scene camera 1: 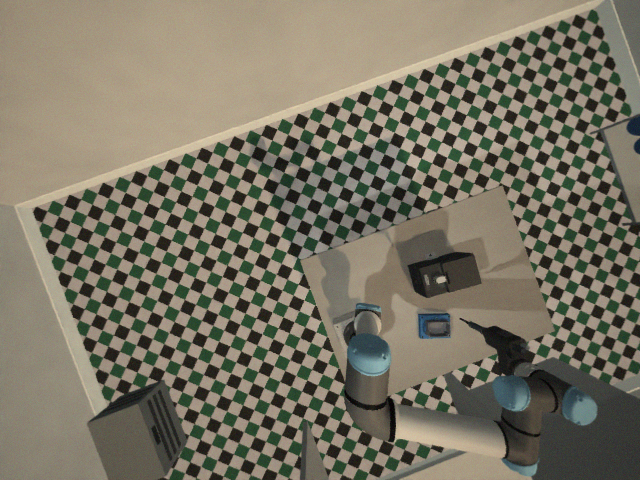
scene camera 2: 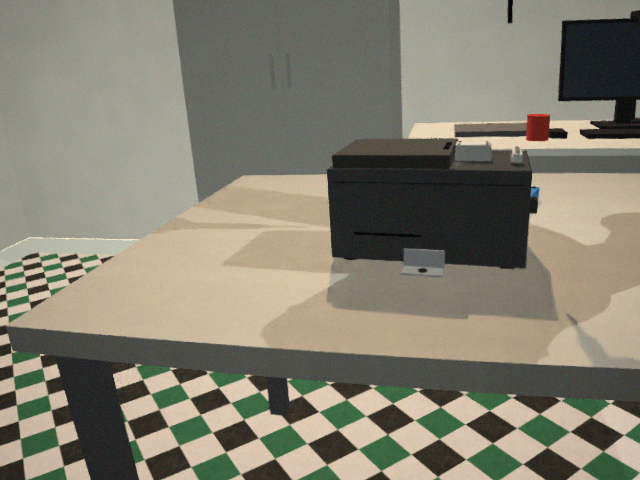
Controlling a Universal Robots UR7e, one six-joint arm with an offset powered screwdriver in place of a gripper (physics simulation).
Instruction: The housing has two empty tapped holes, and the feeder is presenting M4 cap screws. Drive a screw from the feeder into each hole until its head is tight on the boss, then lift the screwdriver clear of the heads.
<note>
In view: a box-shaped feeder point(scene camera 2: 481, 225).
The box-shaped feeder also shows in scene camera 1 point(scene camera 1: 426, 267).
</note>
